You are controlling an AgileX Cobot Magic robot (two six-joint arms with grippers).
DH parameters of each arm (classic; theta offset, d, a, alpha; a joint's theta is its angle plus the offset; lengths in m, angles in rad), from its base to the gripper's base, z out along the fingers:
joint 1: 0 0.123 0 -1.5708
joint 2: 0.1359 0 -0.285 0
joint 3: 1.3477 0 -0.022 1.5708
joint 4: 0 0.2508 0 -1.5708
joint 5: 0 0 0.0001 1.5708
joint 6: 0 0.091 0 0
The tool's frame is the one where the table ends.
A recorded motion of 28 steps. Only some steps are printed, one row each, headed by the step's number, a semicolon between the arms.
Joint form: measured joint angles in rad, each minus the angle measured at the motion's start. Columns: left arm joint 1, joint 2, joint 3, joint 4, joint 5, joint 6; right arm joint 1, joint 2, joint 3, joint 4, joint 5, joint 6.
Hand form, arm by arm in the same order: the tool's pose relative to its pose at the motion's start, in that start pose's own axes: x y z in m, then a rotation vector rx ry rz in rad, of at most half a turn. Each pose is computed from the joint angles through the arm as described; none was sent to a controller.
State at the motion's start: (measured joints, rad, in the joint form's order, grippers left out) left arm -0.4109 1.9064 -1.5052 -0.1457 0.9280 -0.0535; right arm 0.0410 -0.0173 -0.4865 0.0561 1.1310 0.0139
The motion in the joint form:
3: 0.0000 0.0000 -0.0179 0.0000 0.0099 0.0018; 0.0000 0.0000 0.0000 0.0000 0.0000 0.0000
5: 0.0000 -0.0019 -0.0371 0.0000 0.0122 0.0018; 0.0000 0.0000 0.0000 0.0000 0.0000 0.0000
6: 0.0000 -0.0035 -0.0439 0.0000 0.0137 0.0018; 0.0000 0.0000 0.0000 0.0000 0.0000 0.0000
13: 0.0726 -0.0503 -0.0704 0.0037 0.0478 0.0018; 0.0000 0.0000 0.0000 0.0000 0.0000 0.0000
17: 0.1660 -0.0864 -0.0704 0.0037 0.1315 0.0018; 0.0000 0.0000 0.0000 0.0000 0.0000 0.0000
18: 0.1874 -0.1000 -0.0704 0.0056 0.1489 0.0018; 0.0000 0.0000 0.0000 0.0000 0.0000 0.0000
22: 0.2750 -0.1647 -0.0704 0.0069 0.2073 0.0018; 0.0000 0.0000 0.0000 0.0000 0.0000 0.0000
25: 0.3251 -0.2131 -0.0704 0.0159 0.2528 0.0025; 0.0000 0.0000 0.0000 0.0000 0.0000 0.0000
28: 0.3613 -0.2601 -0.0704 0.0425 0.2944 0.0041; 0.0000 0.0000 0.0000 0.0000 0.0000 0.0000
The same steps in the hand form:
3: -0.0030 -0.0010 -0.0038 0.0020 -0.0077 0.0039; 0.0000 0.0000 0.0000 0.0000 0.0000 0.0000
5: -0.0069 -0.0021 -0.0088 0.0047 -0.0262 0.0064; 0.0000 0.0000 0.0000 0.0000 0.0000 0.0000
6: -0.0082 -0.0026 -0.0109 0.0058 -0.0329 0.0073; 0.0000 0.0000 0.0000 0.0000 0.0000 0.0000
13: -0.0140 0.0229 -0.0402 -0.0142 -0.0826 -0.0492; 0.0000 0.0000 0.0000 0.0000 0.0000 0.0000
17: -0.0075 0.0568 -0.0603 -0.0430 -0.0490 -0.1324; 0.0000 0.0000 0.0000 0.0000 0.0000 0.0000
18: -0.0054 0.0640 -0.0672 -0.0506 -0.0483 -0.1499; 0.0000 0.0000 0.0000 0.0000 0.0000 0.0000
22: 0.0049 0.0906 -0.0991 -0.0764 -0.0674 -0.2229; 0.0000 0.0000 0.0000 0.0000 0.0000 0.0000
25: 0.0148 0.1037 -0.1215 -0.0988 -0.0766 -0.2595; 0.0000 0.0000 0.0000 0.0000 0.0000 0.0000
28: 0.0252 0.1123 -0.1422 -0.1345 -0.0839 -0.2777; 0.0000 0.0000 0.0000 0.0000 0.0000 0.0000

